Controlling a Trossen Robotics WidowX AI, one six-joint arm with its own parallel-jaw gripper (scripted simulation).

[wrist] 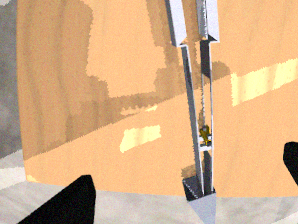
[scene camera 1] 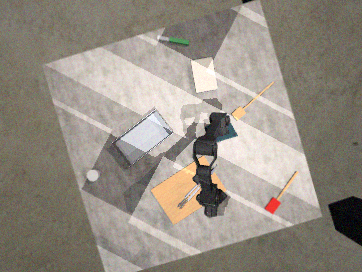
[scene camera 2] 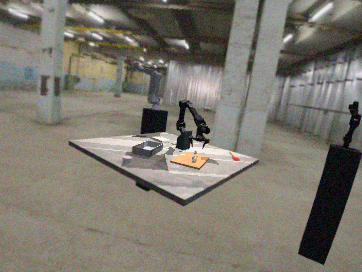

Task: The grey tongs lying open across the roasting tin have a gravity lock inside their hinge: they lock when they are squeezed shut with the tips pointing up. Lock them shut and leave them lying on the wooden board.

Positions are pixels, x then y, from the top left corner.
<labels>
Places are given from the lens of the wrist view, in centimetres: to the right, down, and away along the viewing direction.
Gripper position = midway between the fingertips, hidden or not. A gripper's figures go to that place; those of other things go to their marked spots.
gripper (wrist: 192,169): 2, 2, 10
wooden board (wrist: 104,95): -3, -1, 16
</labels>
